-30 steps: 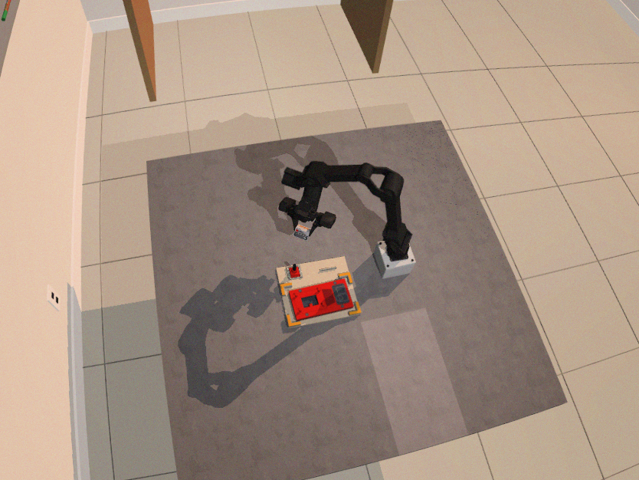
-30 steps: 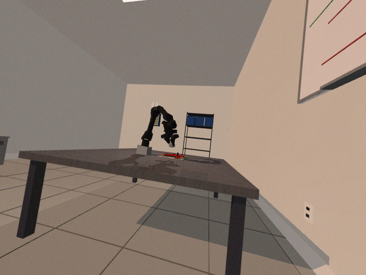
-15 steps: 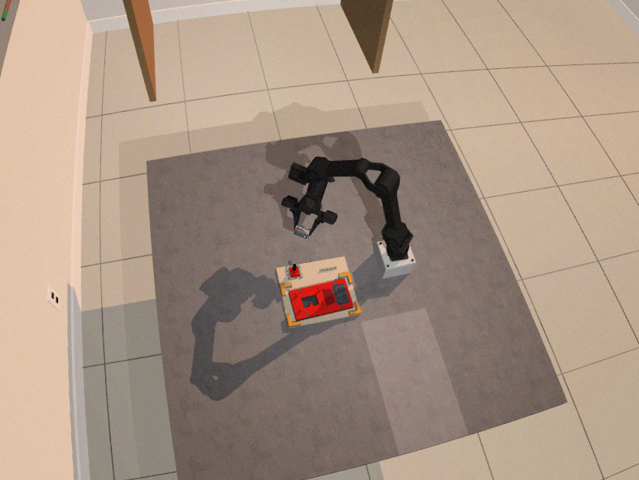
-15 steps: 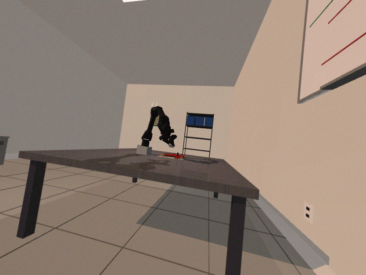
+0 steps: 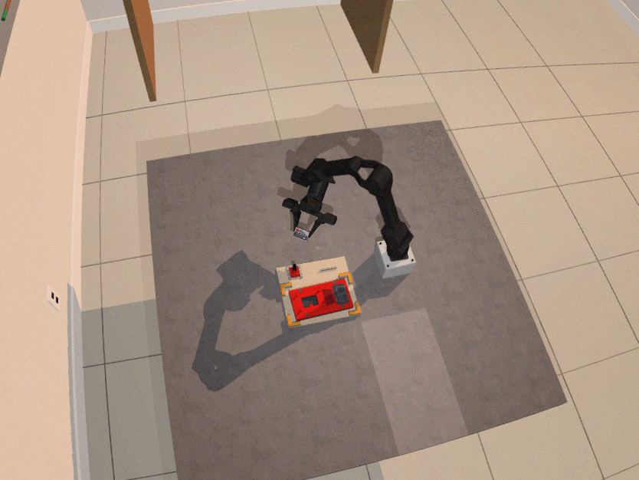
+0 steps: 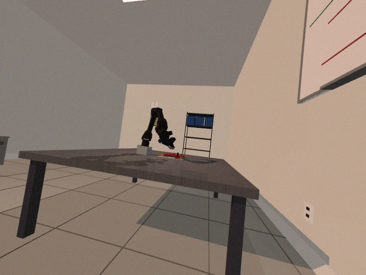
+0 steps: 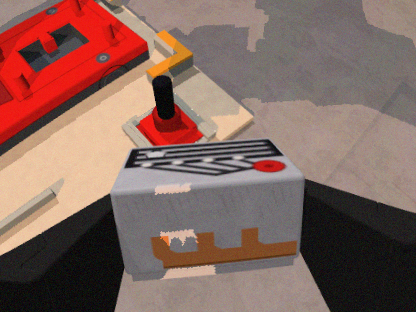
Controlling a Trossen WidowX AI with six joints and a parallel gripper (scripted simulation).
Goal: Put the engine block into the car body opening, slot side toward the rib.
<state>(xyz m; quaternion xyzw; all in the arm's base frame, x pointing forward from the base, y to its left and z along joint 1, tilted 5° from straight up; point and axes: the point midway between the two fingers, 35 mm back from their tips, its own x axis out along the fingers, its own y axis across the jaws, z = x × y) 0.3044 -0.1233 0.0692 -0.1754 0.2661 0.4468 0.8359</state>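
The black stick lies 4 cm ahead of my gripper tip, 9 cm to the left of it and 7 cm below it. The rest, counted from my gripper tip: engine block: right at my gripper tip.
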